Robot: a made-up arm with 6 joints.
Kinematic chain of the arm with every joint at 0, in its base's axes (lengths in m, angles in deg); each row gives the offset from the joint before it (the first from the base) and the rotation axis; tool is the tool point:
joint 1: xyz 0 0 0.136 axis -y
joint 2: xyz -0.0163 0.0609 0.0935 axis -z
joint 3: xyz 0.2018 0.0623 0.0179 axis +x
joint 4: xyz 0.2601 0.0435 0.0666 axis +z
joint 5: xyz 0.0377 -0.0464 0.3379 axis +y
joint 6: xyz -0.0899 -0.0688 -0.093 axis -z
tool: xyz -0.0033 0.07 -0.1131
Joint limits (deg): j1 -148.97..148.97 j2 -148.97..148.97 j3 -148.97..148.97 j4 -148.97..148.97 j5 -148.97..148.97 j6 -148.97..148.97
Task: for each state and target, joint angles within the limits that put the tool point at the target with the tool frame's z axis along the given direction. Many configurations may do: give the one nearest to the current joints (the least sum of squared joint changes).
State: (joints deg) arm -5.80 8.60 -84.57 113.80 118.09 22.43
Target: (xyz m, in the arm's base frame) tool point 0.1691 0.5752 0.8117 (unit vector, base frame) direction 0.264 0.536 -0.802
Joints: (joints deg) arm 17.47 -14.80 -44.16 81.24 104.28 -32.25
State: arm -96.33 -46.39 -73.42 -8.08 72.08 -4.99
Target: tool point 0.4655 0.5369 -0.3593 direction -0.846 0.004 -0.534
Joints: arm -117.27 -20.21 -29.81 -0.22 125.88 -7.92
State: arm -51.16 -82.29 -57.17 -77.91 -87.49 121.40
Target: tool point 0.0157 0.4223 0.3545 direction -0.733 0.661 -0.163
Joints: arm -45.36 -57.85 -85.53 -116.79 -50.38 137.82
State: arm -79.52 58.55 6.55 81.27 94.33 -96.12
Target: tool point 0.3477 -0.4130 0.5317 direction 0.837 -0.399 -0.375
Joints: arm -76.19 84.06 29.00 60.52 67.63 -72.56
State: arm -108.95 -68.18 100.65 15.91 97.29 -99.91
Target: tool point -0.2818 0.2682 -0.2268 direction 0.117 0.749 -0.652
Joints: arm -98.86 -73.32 113.01 21.27 74.35 -97.89
